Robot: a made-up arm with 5 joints.
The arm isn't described. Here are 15 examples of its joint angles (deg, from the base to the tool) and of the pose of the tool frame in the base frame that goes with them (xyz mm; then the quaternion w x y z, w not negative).
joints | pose
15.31 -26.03 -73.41 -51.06 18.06 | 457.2 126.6 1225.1 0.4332 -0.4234 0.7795 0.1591
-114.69 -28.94 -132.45 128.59 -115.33 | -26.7 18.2 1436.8 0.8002 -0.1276 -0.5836 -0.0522
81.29 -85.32 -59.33 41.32 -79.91 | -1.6 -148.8 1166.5 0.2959 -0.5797 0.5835 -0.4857
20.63 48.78 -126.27 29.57 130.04 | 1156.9 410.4 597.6 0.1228 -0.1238 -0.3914 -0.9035
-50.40 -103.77 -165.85 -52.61 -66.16 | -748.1 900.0 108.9 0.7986 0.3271 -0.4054 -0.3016
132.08 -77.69 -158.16 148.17 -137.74 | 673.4 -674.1 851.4 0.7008 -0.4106 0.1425 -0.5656
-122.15 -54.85 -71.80 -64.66 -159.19 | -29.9 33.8 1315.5 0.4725 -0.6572 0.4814 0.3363
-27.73 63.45 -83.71 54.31 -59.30 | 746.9 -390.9 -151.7 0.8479 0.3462 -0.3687 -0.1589
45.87 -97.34 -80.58 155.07 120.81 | -341.3 -391.6 969.6 0.4061 -0.1672 -0.5236 -0.7301
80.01 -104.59 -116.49 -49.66 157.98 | -151.2 -1097.2 657.5 0.1401 -0.6141 -0.7763 -0.0249
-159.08 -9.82 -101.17 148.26 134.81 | -526.9 -144.5 1122.1 0.4986 0.4187 -0.7081 0.2734
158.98 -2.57 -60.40 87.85 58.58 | -677.4 302.5 602.9 0.5937 0.4008 -0.4321 0.5478
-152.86 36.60 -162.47 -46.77 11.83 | -690.8 -324.4 1283.1 0.1408 0.6543 0.4600 -0.5835
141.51 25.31 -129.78 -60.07 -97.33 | -670.1 583.4 1168.3 0.6433 -0.5427 0.5367 0.0605
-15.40 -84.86 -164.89 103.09 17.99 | -1081.4 301.5 717.1 0.4334 -0.1961 0.8780 0.0524
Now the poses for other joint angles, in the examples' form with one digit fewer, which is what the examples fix.
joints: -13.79 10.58 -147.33 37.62 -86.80
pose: 605 -152 1447 0.203 -0.029 -0.785 0.585
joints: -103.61 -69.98 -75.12 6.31 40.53
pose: 29 198 1348 0.464 0.388 0.788 -0.114
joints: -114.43 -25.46 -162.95 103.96 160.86
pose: 65 250 1510 0.928 0.038 0.085 0.362
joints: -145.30 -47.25 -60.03 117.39 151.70
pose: -267 -122 1004 0.677 0.429 -0.563 0.199
